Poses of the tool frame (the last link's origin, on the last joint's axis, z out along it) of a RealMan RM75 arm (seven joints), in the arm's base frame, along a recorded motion.
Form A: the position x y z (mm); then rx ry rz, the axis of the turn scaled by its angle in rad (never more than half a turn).
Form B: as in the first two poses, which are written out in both.
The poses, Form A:
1: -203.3, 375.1, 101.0, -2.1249, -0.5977, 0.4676
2: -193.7, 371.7, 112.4, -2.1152, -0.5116, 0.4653
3: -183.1, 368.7, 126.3, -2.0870, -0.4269, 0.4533
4: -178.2, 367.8, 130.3, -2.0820, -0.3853, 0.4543
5: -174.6, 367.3, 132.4, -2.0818, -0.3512, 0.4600
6: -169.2, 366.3, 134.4, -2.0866, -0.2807, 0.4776
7: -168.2, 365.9, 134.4, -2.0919, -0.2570, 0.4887
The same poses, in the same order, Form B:
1: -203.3, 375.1, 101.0, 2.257, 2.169, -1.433
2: -193.7, 371.7, 112.4, 2.209, 2.139, -1.407
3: -183.1, 368.7, 126.3, 2.151, 2.097, -1.394
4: -178.2, 367.8, 130.3, 2.130, 2.085, -1.377
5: -174.6, 367.3, 132.4, 2.117, 2.078, -1.359
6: -169.2, 366.3, 134.4, 2.097, 2.070, -1.313
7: -168.2, 365.9, 134.4, 2.094, 2.070, -1.292
